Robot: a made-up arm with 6 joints. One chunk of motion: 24 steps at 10 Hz.
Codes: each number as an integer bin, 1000 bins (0 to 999) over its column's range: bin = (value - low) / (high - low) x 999, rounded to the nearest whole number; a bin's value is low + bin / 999 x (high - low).
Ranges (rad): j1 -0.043..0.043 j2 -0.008..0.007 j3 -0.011..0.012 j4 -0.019..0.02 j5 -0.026..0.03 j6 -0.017..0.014
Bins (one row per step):
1: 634 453 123 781 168 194
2: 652 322 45 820 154 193
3: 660 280 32 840 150 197
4: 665 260 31 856 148 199
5: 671 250 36 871 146 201
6: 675 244 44 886 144 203
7: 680 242 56 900 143 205
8: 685 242 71 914 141 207
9: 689 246 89 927 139 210
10: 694 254 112 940 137 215
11: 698 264 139 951 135 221
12: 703 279 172 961 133 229
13: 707 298 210 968 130 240
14: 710 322 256 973 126 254
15: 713 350 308 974 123 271
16: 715 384 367 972 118 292
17: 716 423 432 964 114 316
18: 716 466 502 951 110 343
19: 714 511 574 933 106 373
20: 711 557 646 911 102 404
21: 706 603 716 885 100 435
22: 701 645 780 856 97 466
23: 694 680 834 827 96 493
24: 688 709 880 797 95 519
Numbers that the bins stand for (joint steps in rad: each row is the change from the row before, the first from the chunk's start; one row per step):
1: 0.01158 -0.00120 -0.00817 0.01149 -0.01658 -0.01098
2: 0.01313 -0.00317 -0.00996 0.01301 -0.01737 -0.01101
3: 0.01382 -0.00380 -0.01026 0.01379 -0.01759 -0.01089
4: 0.01425 -0.00410 -0.01029 0.01442 -0.01770 -0.01082
5: 0.01476 -0.00425 -0.01017 0.01500 -0.01782 -0.01076
6: 0.01511 -0.00434 -0.00999 0.01559 -0.01793 -0.01070
7: 0.01554 -0.00437 -0.00971 0.01614 -0.01798 -0.01064
8: 0.01597 -0.00437 -0.00937 0.01668 -0.01810 -0.01058
9: 0.01631 -0.00431 -0.00895 0.01719 -0.01821 -0.01048
10: 0.01674 -0.00419 -0.00842 0.01770 -0.01832 -0.01033
11: 0.01709 -0.00404 -0.00780 0.01813 -0.01843 -0.01014
12: 0.01752 -0.00381 -0.00704 0.01852 -0.01854 -0.00989
13: 0.01786 -0.00353 -0.00617 0.01879 -0.01871 -0.00955
14: 0.01812 -0.00317 -0.00511 0.01898 -0.01894 -0.00912
15: 0.01838 -0.00274 -0.00391 0.01902 -0.01911 -0.00859
16: 0.01855 -0.00223 -0.00255 0.01895 -0.01939 -0.00794
17: 0.01864 -0.00165 -0.00105 0.01863 -0.01961 -0.00719
18: 0.01864 -0.00100 0.00056 0.01813 -0.01983 -0.00636
19: 0.01847 -0.00033 0.00222 0.01742 -0.02006 -0.00543
20: 0.01821 0.00036 0.00387 0.01656 -0.02028 -0.00446
21: 0.01778 0.00105 0.00548 0.01555 -0.02039 -0.00350
22: 0.01735 0.00168 0.00696 0.01442 -0.02056 -0.00254
23: 0.01674 0.00221 0.00820 0.01329 -0.02062 -0.00170
24: 0.01623 0.00265 0.00926 0.01211 -0.02067 -0.00089

